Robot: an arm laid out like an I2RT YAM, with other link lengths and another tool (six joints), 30 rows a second.
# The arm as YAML. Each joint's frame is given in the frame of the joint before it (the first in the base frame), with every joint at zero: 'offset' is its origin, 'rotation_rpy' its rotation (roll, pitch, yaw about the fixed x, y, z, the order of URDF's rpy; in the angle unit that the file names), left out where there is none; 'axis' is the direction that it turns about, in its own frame. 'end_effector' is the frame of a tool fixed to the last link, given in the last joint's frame.
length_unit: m
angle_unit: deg
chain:
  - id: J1
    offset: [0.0, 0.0, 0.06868]
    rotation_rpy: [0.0, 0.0, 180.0]
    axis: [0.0, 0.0, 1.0]
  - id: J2
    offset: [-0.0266, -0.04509, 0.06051]
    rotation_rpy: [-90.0, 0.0, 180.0]
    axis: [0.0, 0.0, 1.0]
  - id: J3
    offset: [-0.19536, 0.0, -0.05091]
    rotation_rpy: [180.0, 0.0, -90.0]
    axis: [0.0, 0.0, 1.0]
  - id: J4
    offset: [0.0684, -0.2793, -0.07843]
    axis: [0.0, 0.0, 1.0]
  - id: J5
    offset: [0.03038, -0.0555, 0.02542]
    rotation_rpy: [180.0, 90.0, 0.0]
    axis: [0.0, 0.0, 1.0]
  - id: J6
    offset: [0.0, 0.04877, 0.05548]
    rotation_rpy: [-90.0, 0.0, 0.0]
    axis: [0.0, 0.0, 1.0]
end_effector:
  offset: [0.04, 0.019, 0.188]
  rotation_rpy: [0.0, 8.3, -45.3]
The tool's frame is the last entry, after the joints.
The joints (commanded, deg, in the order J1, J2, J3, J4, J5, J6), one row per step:
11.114 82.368 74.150 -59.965 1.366 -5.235
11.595 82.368 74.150 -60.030 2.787 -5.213
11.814 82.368 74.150 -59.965 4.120 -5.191
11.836 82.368 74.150 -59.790 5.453 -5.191
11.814 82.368 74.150 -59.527 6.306 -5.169
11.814 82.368 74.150 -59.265 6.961 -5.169
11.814 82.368 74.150 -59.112 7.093 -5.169
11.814 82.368 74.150 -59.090 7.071 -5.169
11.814 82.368 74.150 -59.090 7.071 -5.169
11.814 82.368 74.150 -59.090 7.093 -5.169
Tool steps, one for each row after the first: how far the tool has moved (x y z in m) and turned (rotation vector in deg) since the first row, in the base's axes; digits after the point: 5 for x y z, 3 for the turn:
-0.00013 -0.00274 -0.00087 -1.298 -0.195 -0.067
0.00097 -0.00669 -0.00133 -2.489 -0.507 -0.364
0.00307 -0.01179 -0.00149 -3.665 -0.925 -0.844
0.00521 -0.01514 -0.00125 -4.376 -1.338 -1.215
0.00707 -0.01756 -0.00093 -4.914 -1.715 -1.473
0.00792 -0.01794 -0.00067 -5.000 -1.889 -1.529
0.00800 -0.01783 -0.00063 -4.975 -1.906 -1.522
0.00800 -0.01783 -0.00063 -4.975 -1.906 -1.522
0.00802 -0.01792 -0.00063 -4.995 -1.910 -1.530

